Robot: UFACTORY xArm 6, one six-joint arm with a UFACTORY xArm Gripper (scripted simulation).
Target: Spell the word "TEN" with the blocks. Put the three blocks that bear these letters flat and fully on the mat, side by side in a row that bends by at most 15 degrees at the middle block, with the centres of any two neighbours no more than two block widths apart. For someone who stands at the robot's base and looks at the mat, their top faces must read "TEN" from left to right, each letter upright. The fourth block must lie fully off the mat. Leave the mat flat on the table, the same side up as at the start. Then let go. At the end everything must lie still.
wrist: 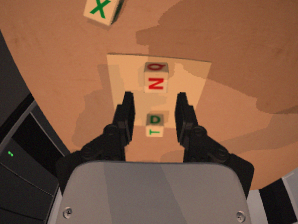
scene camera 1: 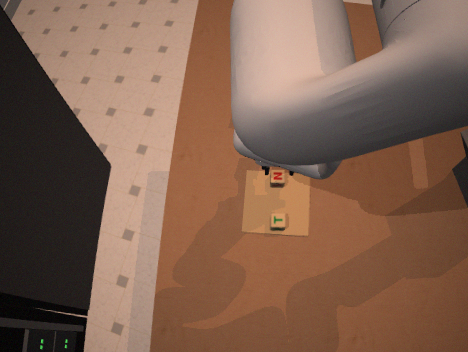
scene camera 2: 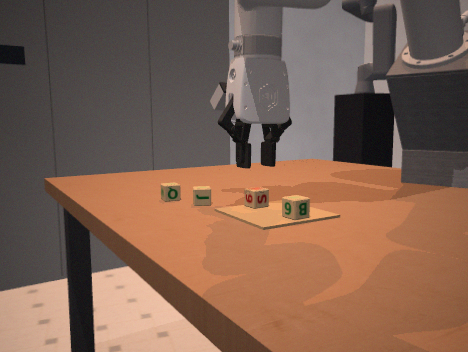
Labels:
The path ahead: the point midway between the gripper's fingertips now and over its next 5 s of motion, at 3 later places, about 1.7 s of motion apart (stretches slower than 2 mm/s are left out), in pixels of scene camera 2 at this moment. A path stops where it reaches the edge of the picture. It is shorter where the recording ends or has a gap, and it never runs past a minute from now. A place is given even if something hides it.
My gripper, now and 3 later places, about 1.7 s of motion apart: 255,166; 220,148; 170,150; 171,171

